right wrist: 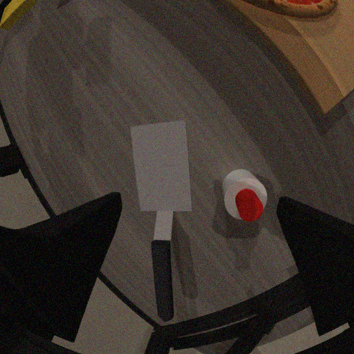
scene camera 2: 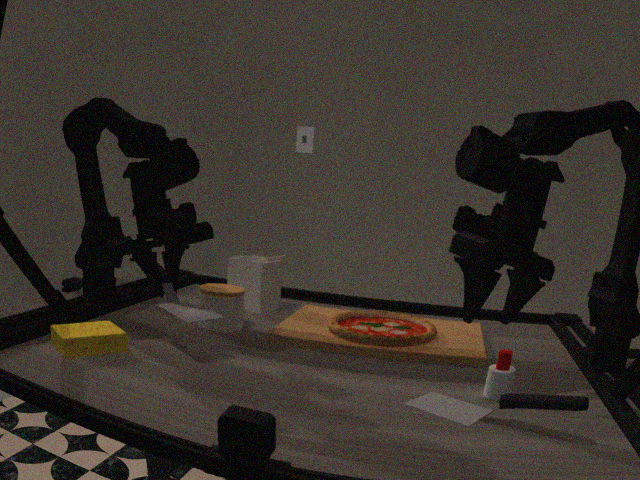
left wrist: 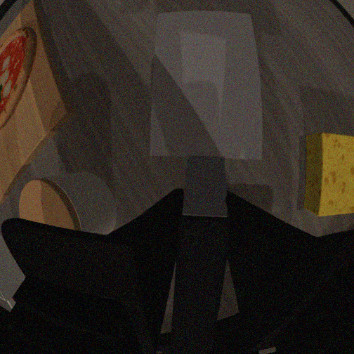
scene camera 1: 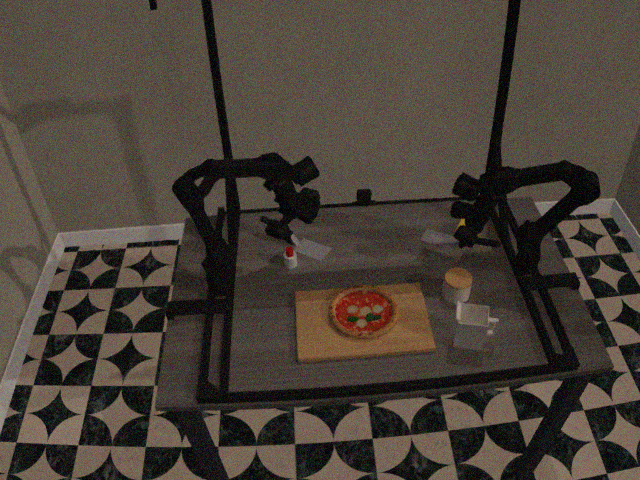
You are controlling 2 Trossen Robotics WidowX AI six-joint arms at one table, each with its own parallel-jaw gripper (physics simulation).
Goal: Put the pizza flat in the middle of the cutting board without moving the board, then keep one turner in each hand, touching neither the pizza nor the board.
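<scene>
The pizza lies flat near the middle of the wooden cutting board. My left gripper is shut on the dark handle of one turner; this turner's pale blade points forward, apart from pizza and board. My right gripper is open and empty, above the table. The other turner lies below it; in the right wrist view its black handle runs down the picture, left of the midline between the fingers.
A white bottle with a red top stands close beside the free turner. A wooden-lidded jar and a pale container stand beside the board. A yellow sponge lies beyond the held turner.
</scene>
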